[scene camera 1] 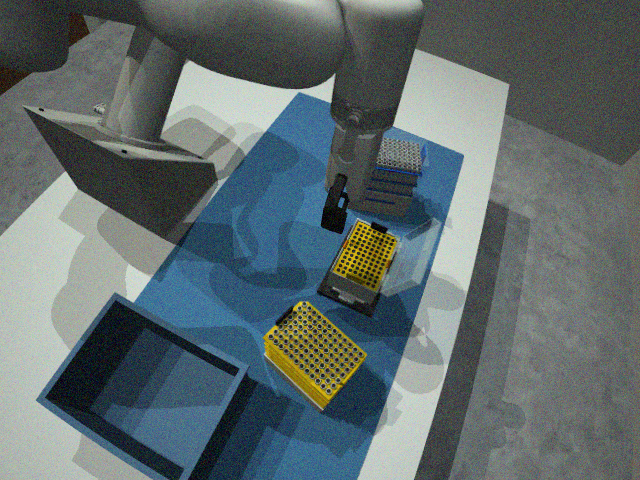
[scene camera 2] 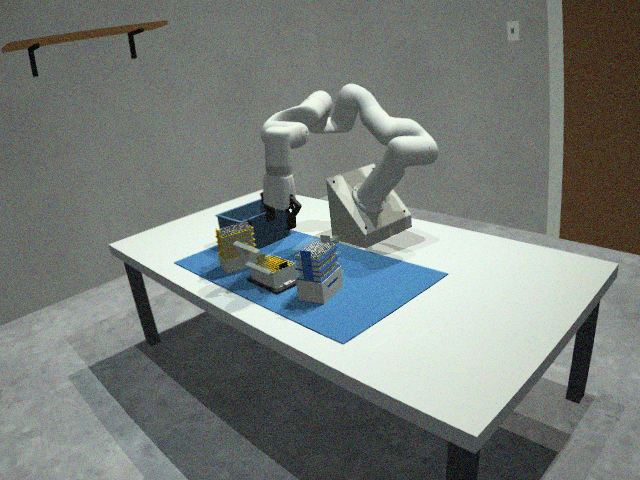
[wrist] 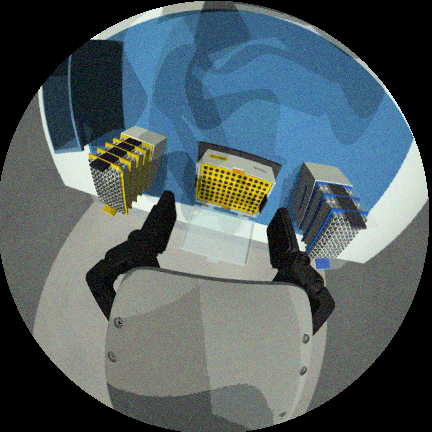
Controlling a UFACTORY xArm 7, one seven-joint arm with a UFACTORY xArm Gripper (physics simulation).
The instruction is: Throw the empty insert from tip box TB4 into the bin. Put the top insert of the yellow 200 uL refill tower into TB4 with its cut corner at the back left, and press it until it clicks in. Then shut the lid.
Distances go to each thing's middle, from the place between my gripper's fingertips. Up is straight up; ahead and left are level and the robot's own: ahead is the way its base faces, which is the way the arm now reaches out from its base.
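Labels:
My gripper is 60 mm short of the yellow insert (scene camera 1: 364,260) and 100 mm above it. Positions relative to my hand: blue-and-grey insert tower (scene camera 1: 402,163), 40 mm ahead, 180 mm to the left, 90 mm below; clear lid (scene camera 1: 412,256), 130 mm ahead, 60 mm below; dark blue bin (scene camera 1: 148,392), 150 mm behind, 330 mm to the right, 100 mm below.

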